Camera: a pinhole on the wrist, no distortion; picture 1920 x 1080 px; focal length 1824.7 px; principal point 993.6 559.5 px. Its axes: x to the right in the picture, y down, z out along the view. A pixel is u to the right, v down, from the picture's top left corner.
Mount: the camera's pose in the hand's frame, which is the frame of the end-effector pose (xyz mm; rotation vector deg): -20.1 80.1 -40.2 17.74 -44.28 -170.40
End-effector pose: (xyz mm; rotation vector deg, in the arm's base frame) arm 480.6 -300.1 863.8 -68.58 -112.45 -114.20
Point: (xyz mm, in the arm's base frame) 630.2 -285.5 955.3
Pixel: 934 363
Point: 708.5 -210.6 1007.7
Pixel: 712 311
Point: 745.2 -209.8 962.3
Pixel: 1055 502
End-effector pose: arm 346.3 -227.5 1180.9 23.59 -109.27 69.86
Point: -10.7 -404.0 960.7
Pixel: 425 660
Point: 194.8 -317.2 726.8
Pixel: 1766 200
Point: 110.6 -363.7 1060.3
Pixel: 264 1044
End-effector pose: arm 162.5 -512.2 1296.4 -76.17 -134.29 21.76
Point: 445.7 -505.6 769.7
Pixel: 1383 83
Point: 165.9 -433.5 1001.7
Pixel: 473 974
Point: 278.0 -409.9 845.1
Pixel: 792 411
